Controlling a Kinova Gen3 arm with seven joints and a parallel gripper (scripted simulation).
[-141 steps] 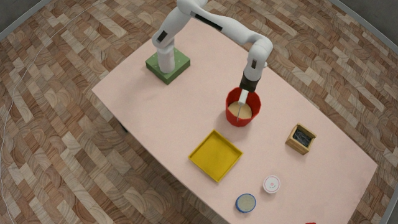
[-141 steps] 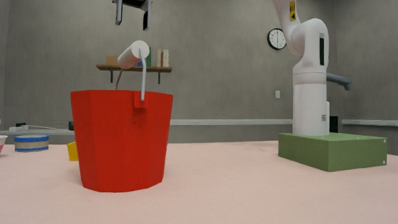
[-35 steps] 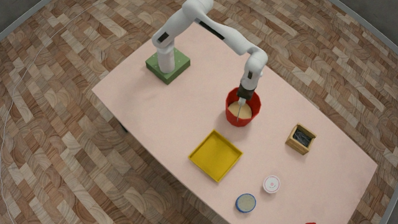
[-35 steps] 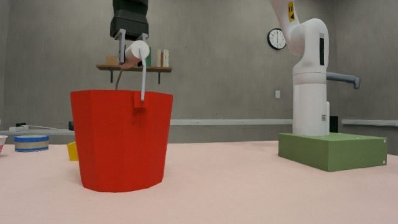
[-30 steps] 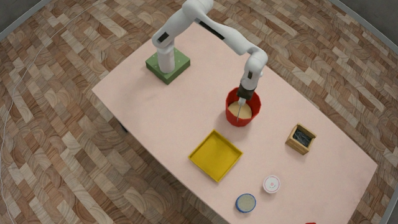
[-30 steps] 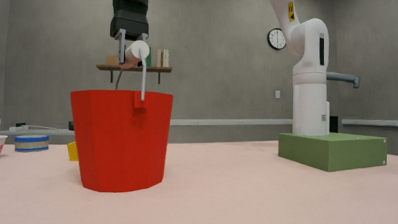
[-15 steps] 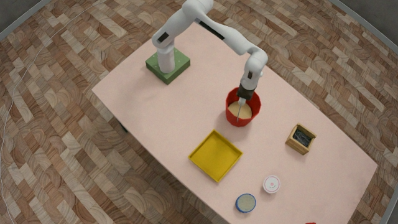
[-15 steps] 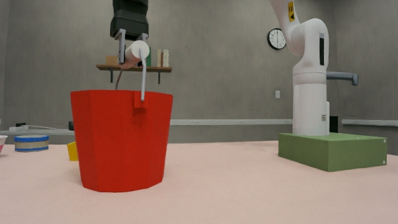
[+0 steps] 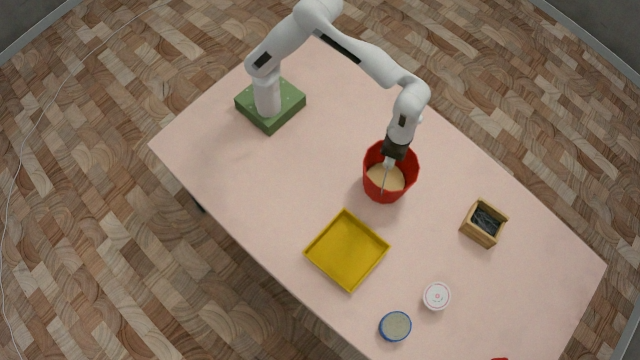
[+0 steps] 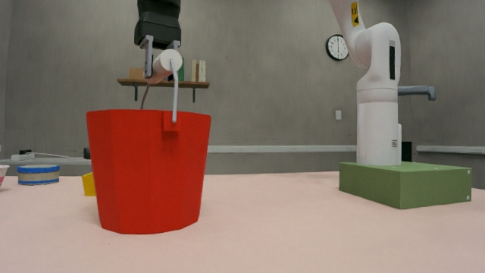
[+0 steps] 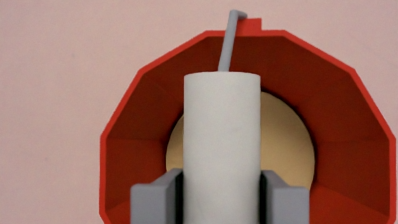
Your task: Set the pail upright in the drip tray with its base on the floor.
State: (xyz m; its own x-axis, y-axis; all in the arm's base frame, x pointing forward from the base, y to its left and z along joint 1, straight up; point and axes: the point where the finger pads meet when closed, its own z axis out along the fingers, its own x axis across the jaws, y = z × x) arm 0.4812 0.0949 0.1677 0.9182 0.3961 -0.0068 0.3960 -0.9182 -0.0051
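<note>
Right now the red pail is 1 cm ahead of my hand and 10 cm below it. Round my hand: yellow drip tray: 9 cm ahead, 27 cm to the right, 23 cm below; then wooden box: 39 cm ahead, 14 cm to the left, 20 cm below.
</note>
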